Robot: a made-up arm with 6 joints.
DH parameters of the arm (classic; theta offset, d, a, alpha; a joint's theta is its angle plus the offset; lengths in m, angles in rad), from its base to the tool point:
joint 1: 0 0.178 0 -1.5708
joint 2: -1.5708 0 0.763 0
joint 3: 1.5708 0.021 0 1.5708
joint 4: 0 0.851 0 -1.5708
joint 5: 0 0 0 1.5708
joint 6: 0 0.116 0 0
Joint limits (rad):
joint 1: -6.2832..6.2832
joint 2: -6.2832..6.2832
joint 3: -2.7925..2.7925
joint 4: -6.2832..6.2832
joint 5: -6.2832..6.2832
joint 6: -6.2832..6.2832
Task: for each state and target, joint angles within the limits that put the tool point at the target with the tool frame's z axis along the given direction. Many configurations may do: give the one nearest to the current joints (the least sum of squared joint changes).
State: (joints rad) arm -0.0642 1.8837 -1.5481 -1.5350 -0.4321 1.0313
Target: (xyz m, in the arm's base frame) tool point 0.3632 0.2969 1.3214 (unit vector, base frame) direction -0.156 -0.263 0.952
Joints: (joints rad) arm 0.6677 1.2869 -1.5610 -1.7246 0.1115 1.0313
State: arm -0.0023 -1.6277 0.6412 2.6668 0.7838 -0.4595
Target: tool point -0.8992 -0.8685 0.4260 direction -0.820 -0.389 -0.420
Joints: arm 0.8155 -2.1133 1.4893 2.8008 1.4171 -0.4595
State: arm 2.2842 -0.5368 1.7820 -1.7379 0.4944 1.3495
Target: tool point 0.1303 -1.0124 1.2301 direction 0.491 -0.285 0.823
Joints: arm 1.6669 -1.3894 1.1140 -1.7730 0.4905 1.3495
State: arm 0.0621 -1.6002 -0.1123 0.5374 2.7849 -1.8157
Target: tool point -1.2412 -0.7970 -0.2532 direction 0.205 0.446 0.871
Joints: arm 0.6047 -1.8809 -0.0494 0.3592 2.3487 -1.8157
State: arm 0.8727 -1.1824 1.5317 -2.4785 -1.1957 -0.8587
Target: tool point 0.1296 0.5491 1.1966 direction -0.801 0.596 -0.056
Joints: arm 1.0970 -0.3536 1.5524 -1.6841 -1.4372 -0.8587
